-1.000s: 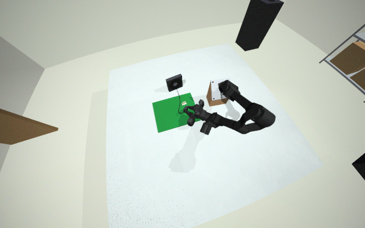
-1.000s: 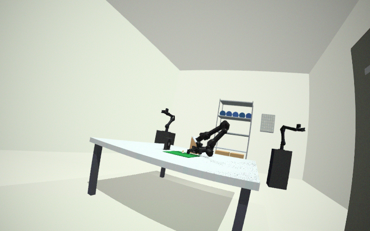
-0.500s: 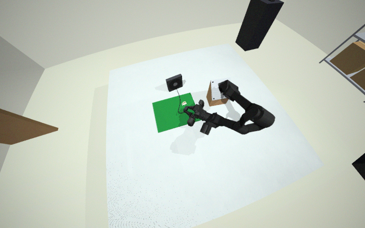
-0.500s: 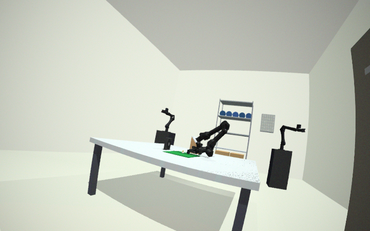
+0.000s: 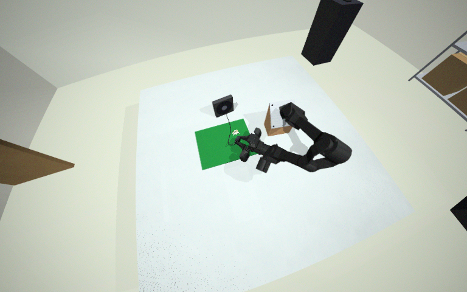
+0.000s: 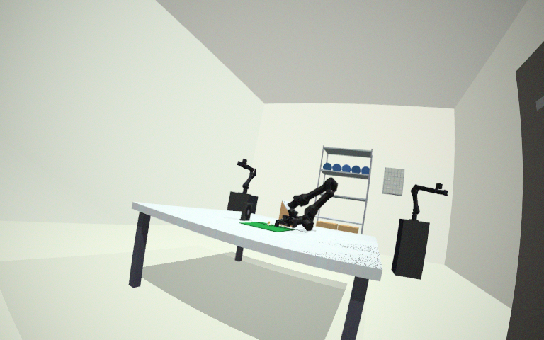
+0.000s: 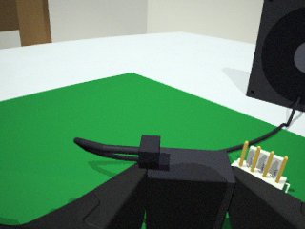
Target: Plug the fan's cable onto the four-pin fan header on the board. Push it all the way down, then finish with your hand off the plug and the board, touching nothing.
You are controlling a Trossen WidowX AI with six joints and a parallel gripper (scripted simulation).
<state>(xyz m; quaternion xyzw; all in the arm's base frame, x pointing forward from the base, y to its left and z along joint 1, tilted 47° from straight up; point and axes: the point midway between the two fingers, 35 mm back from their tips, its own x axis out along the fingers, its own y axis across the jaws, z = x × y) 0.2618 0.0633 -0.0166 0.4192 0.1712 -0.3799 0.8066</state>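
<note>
The black plug is 1 cm below my gripper tip. Round my gripper tip: green board: 6 cm ahead, 2 cm to the right, 5 cm below; black fan: 21 cm to the right, 2 cm above.
</note>
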